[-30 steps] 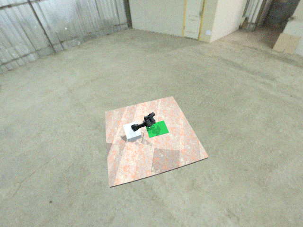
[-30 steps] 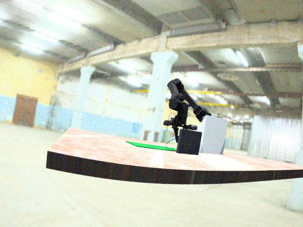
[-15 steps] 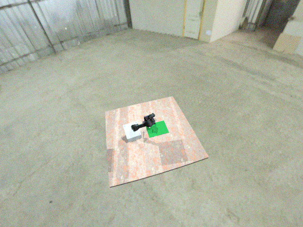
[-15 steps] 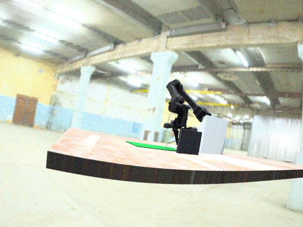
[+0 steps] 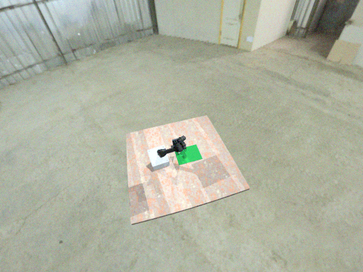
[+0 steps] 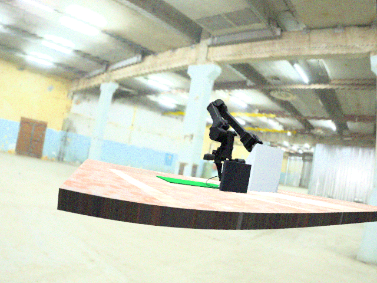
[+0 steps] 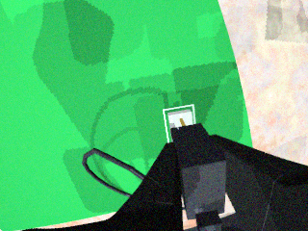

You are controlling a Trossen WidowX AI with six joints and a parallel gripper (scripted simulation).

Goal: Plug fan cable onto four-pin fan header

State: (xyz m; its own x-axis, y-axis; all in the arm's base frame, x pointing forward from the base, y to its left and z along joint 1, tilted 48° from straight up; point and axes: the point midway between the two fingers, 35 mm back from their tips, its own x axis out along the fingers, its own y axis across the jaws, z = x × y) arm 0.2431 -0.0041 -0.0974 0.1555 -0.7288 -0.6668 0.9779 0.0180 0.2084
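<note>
My gripper tip is 40 mm above the white fan header and 10 mm to the right of it. Round my gripper tip: green board 110 mm ahead, 50 mm to the right, 50 mm below; dark fan plug 10 mm to the left, 10 mm above; black fan 130 mm to the left, 20 mm above.
</note>
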